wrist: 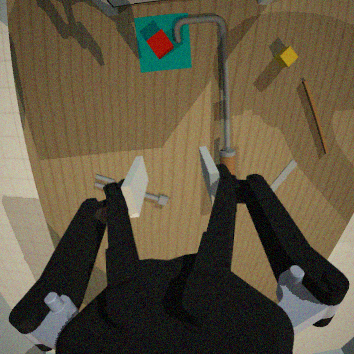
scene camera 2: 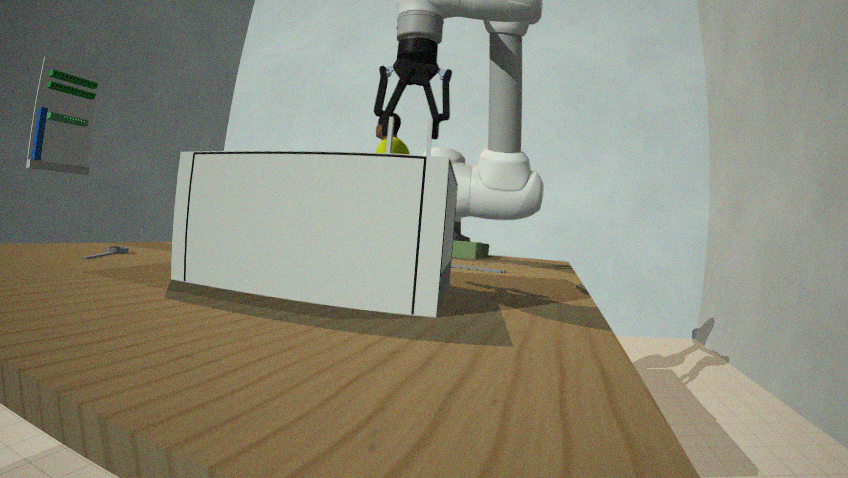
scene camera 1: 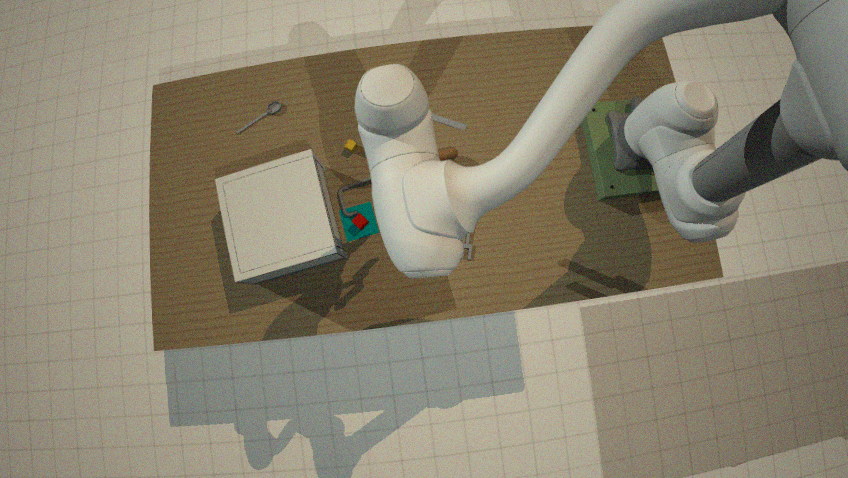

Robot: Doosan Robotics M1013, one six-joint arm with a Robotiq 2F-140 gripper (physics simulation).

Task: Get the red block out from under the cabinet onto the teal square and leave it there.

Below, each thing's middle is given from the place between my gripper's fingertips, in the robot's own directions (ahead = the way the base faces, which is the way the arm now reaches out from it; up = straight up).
My hand is 150 mm short of the teal square [scene camera 1: 352, 232], 40 mm to the right of it and 190 mm above it.
